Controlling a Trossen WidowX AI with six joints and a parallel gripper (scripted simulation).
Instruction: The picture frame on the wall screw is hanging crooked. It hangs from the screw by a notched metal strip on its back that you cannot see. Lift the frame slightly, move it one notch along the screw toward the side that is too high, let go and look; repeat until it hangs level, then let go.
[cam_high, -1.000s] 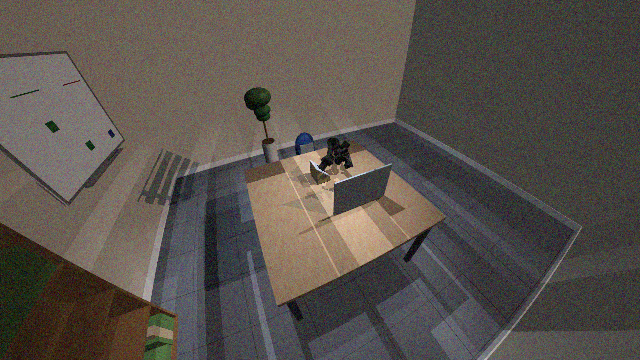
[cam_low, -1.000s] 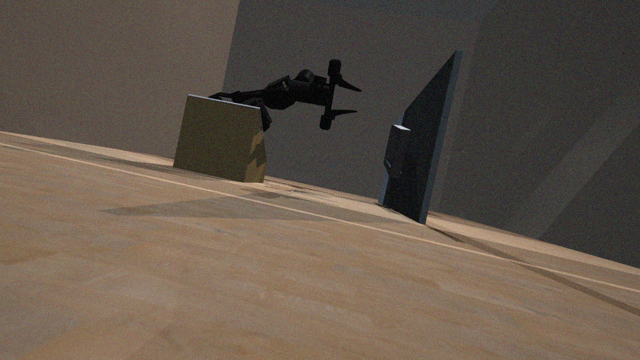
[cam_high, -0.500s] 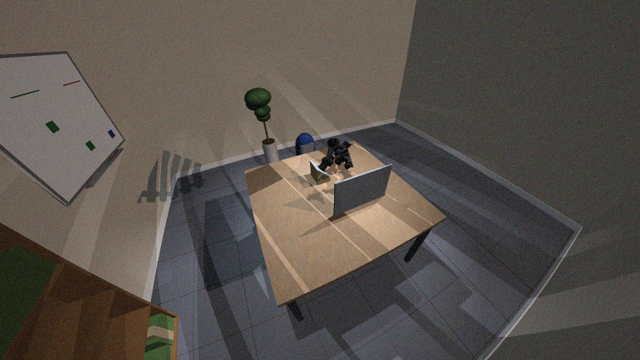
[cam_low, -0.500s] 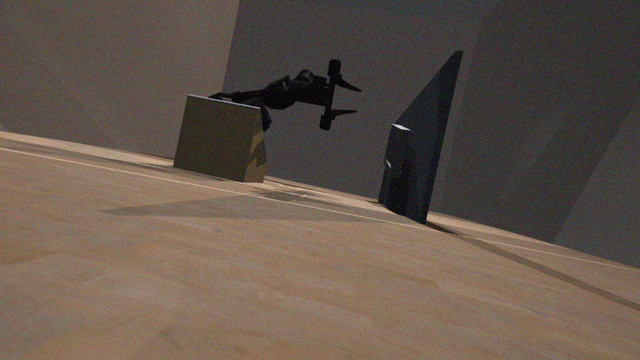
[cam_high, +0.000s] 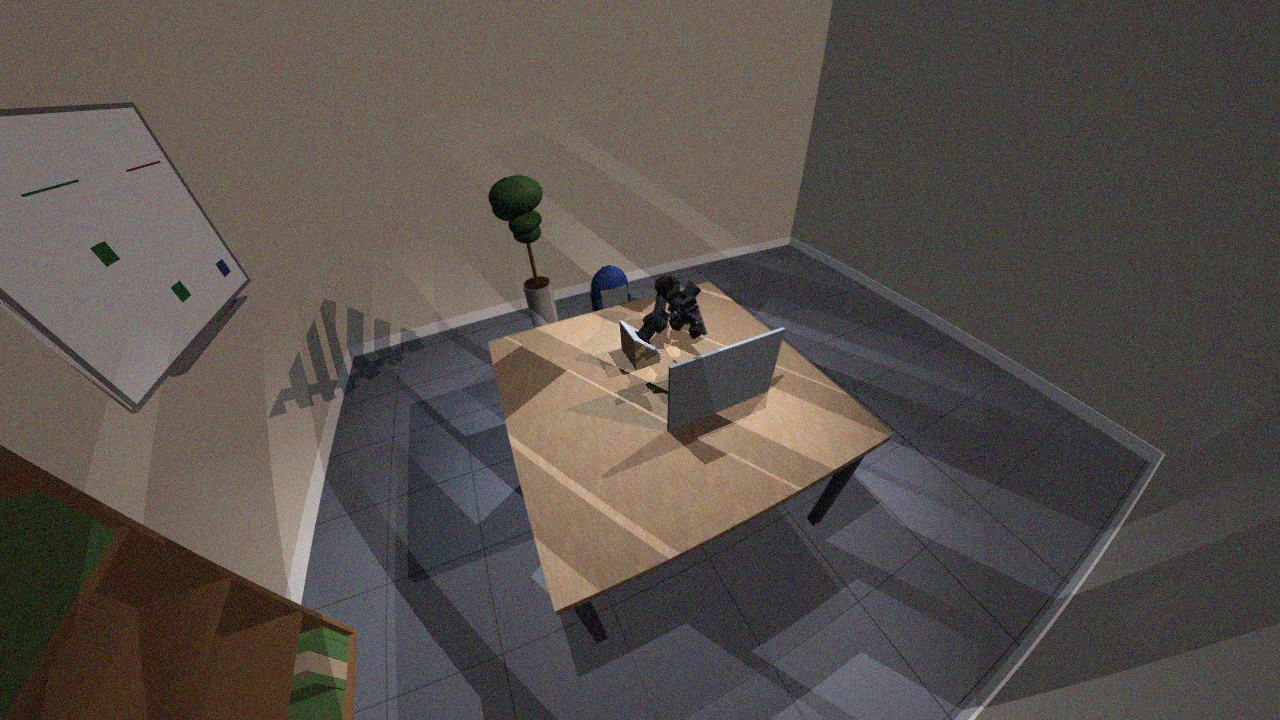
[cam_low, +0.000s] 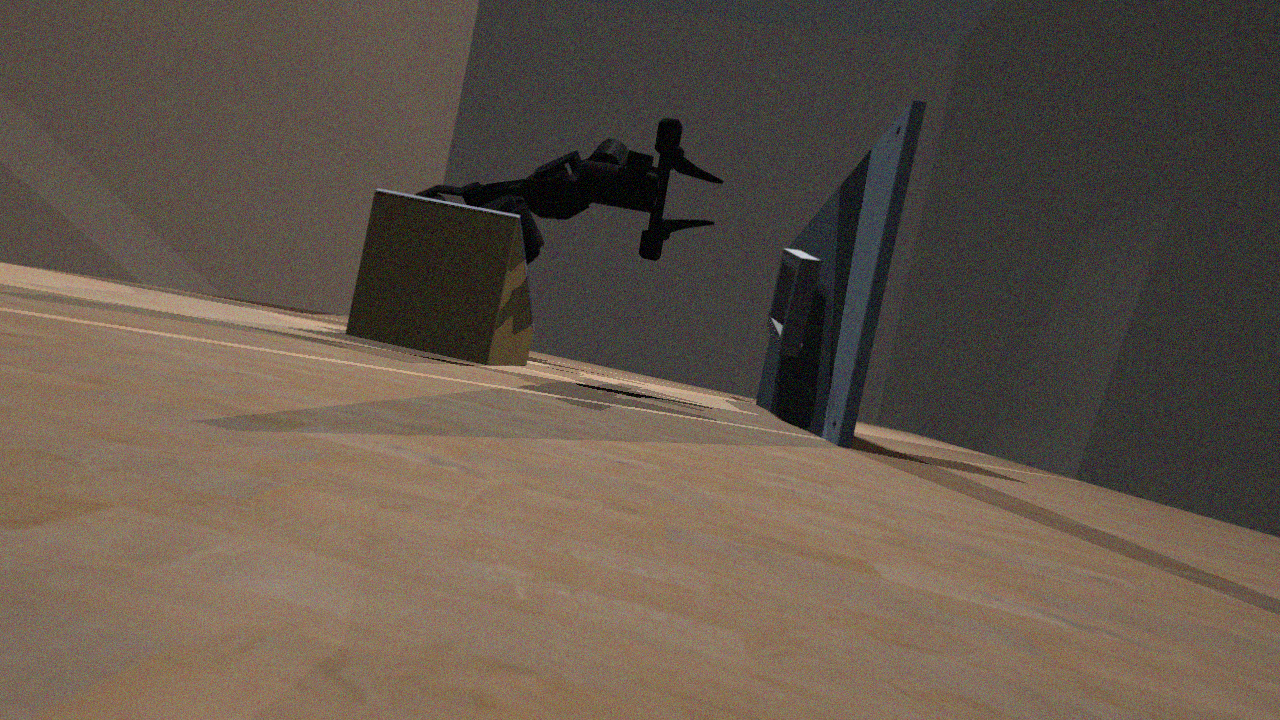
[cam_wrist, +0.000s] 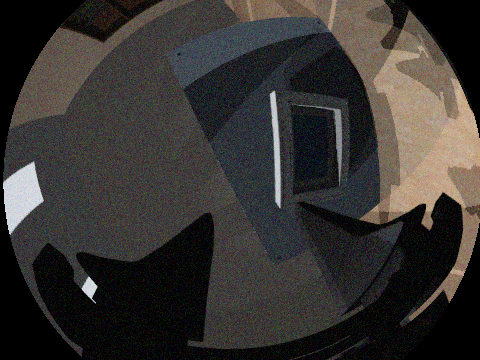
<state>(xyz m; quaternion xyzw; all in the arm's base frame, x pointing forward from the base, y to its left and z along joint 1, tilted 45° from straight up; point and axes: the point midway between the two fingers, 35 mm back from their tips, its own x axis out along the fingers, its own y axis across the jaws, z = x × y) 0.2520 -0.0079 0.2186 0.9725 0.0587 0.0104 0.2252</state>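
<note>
Now: gripper tip 140 mm short of the picture frame, 30 mm to the right of it and 110 mm above it. From my gripper tip the other things lie so: wall panel (150 mm ahead, 20 mm to the left, 130 mm below).
</note>
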